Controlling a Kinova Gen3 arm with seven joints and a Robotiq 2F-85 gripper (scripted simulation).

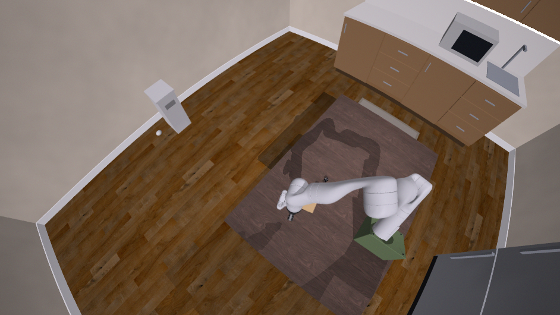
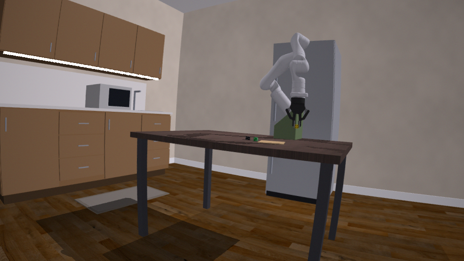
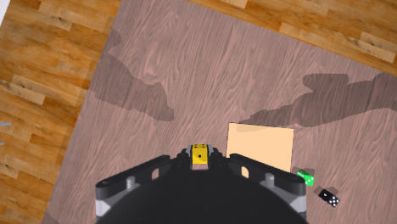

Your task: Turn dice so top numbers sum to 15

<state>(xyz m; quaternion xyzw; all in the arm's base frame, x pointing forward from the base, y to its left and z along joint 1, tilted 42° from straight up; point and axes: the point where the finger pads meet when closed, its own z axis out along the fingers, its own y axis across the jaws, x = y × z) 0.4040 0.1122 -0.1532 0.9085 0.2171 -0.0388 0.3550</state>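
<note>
Now: the tan mat 14 cm to the right of my hand, 11 cm below it and 1 cm ahead of it. From my hand the other things lie so: black die: 30 cm to the right, 10 cm below, 1 cm behind; then yellow die: 1 cm below; then green die: 24 cm to the right, 10 cm below, 1 cm ahead.
</note>
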